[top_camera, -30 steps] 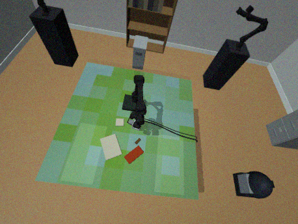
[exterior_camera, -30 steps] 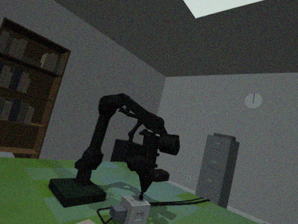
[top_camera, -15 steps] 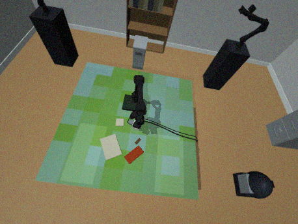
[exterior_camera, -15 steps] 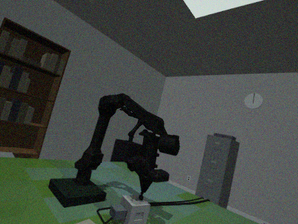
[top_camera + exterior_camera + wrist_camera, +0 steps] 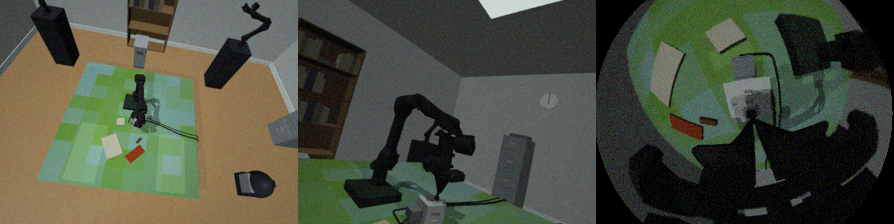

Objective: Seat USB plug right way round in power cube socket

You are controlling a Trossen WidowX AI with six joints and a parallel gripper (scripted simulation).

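The USB plug lies 20 mm below my gripper tip. Round my gripper tip: brown piece (140 mm ahead, 10 mm to the left, 100 mm below); then red book (270 mm ahead, 10 mm to the right, 100 mm below); then white book (230 mm ahead, 220 mm to the right, 100 mm below).
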